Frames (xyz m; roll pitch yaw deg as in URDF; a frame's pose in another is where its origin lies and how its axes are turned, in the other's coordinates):
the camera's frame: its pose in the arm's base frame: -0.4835 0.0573 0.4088 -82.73 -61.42 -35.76
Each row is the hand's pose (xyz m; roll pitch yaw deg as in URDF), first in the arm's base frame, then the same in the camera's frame.
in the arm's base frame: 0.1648 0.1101 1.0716 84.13 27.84 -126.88
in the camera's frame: 0.8189 0.1702 0.4034 -78.16 64.60 167.25
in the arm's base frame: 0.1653 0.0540 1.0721 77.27 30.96 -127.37
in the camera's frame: 0.8353 0.1932 0.3549 -85.80 61.49 166.10
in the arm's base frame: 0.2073 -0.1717 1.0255 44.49 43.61 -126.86
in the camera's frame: 0.8737 0.3398 0.1763 -123.99 49.32 159.94
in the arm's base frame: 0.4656 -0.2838 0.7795 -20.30 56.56 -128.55
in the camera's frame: 0.7893 0.7038 0.1903 171.11 36.41 157.89
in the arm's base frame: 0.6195 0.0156 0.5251 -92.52 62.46 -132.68
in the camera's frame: 0.5420 0.8230 0.5107 102.90 30.19 158.69
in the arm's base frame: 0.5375 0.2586 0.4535 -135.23 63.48 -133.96
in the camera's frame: 0.3793 0.6942 0.6776 61.49 29.04 159.01
